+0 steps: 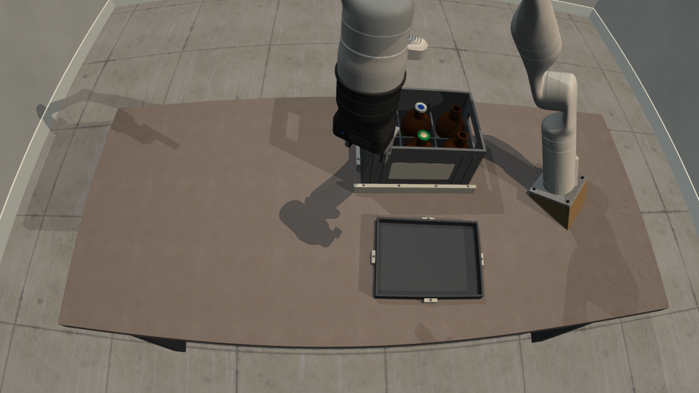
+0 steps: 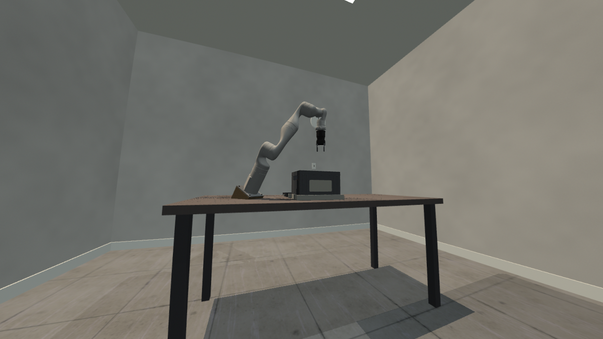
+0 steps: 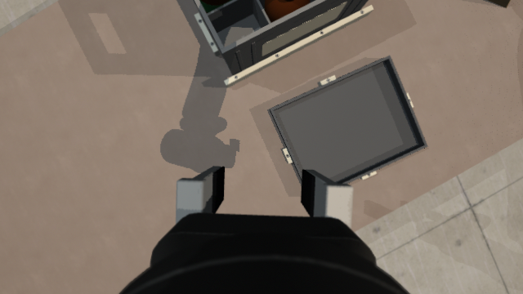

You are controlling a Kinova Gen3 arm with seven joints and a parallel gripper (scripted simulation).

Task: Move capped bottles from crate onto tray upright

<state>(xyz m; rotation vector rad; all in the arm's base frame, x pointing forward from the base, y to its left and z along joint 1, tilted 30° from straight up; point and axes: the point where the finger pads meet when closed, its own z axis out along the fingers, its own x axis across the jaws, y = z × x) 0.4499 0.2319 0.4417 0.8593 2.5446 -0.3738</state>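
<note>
Now: the crate 200 mm behind my hand, 200 mm to the right of it and 310 mm below it. From my hand the other things lie so: dark tray (160 mm behind, 80 mm to the left, 380 mm below).
</note>
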